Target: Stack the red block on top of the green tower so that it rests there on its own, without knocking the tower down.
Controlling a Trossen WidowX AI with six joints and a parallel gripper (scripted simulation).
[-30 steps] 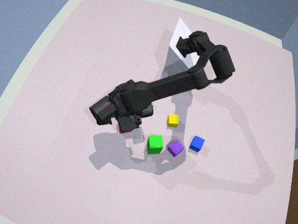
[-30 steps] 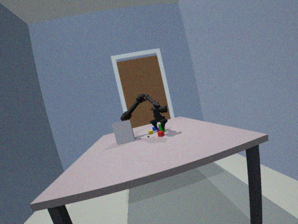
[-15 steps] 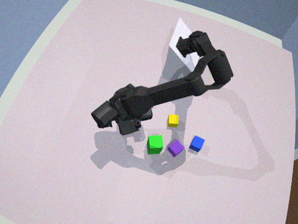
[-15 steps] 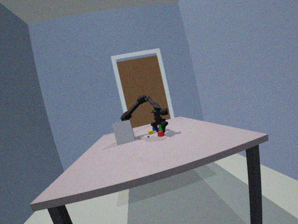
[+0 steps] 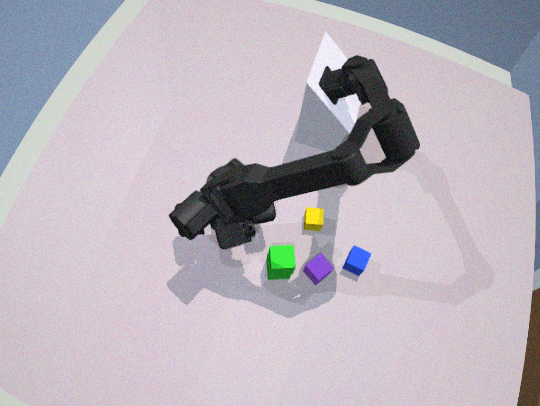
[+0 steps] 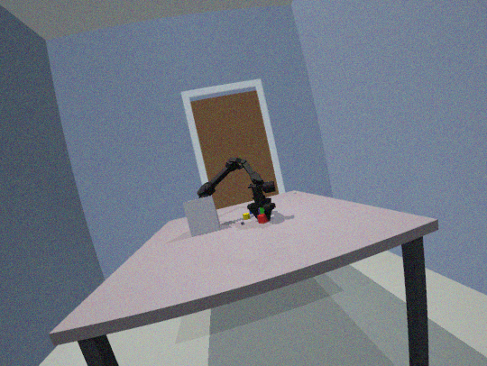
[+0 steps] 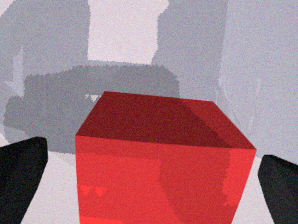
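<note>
Now: gripper tip 1 cm below the red block. From my gripper tip the other things lie so: green block: 13 cm to the left, 5 cm above, 4 cm ahead; then yellow block: 16 cm to the left, 9 cm behind, 1 cm above; then tiny grey cube: 12 cm behind, 6 cm to the left.
</note>
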